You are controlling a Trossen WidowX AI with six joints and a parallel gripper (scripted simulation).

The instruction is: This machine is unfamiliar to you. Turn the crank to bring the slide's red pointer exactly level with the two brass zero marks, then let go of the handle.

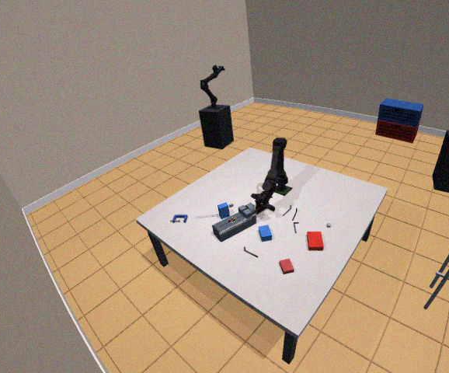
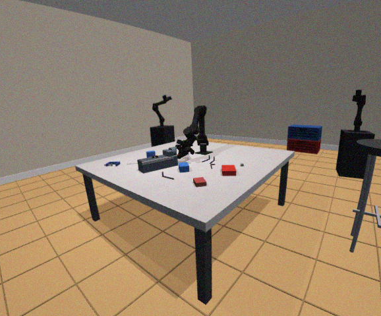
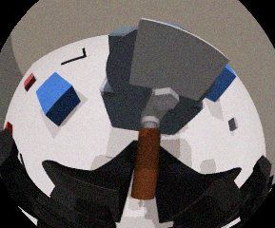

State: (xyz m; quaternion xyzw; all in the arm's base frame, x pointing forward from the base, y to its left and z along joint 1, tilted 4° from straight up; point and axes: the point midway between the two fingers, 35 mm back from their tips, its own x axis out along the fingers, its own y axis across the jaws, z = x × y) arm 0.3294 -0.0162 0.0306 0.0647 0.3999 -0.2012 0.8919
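Now: gripper tip 2 cm past the brown crank handle, 1 cm to the right of it and 2 cm below it. From my gripper tip the other things lie so: red pointer 17 cm ahead, 8 cm to the right, 5 cm above.
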